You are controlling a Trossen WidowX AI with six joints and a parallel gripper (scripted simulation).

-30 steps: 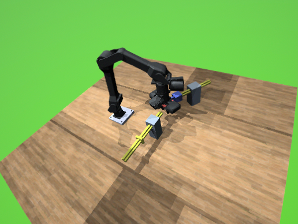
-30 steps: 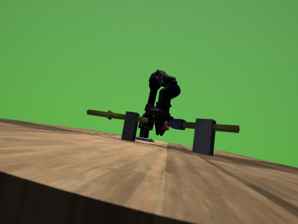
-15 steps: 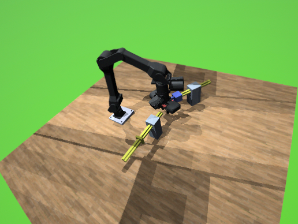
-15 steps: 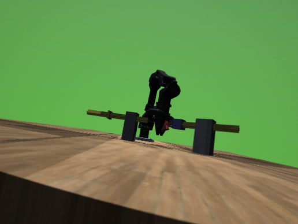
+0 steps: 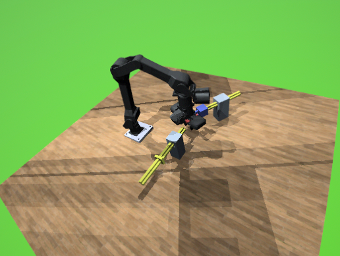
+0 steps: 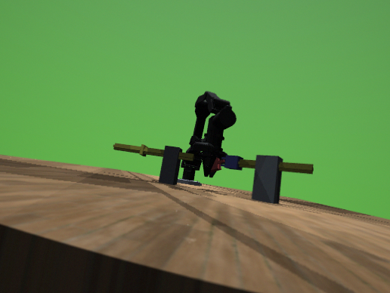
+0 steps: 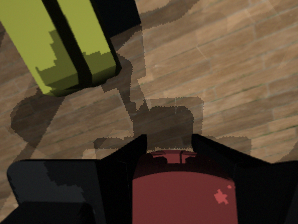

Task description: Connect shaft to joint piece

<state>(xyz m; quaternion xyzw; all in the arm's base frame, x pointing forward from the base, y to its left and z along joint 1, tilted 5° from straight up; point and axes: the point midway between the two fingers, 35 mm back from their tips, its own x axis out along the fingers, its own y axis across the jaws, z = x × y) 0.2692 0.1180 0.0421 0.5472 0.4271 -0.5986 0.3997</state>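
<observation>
Right now my gripper tip is 10 mm to the right of the red joint piece and 50 mm below it.
</observation>
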